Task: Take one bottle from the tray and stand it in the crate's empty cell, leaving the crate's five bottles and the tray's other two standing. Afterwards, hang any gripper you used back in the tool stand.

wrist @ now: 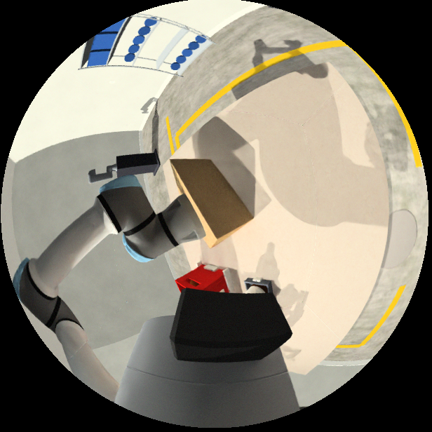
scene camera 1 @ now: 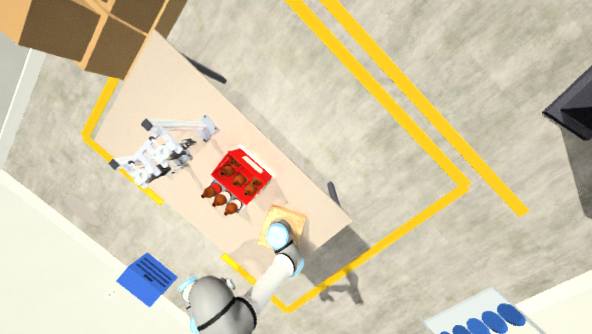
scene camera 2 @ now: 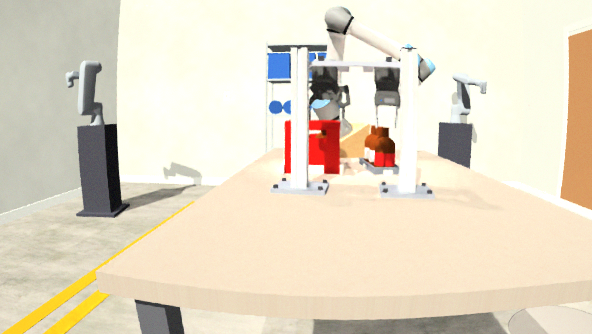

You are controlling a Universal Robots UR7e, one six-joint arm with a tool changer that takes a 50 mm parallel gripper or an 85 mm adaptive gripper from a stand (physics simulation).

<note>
In view: a gripper (scene camera 2: 324, 86), a gripper (scene camera 2: 387, 80) and a tool stand (scene camera 2: 299, 184).
The tool stand also shows in scene camera 1 (scene camera 1: 205, 127).
</note>
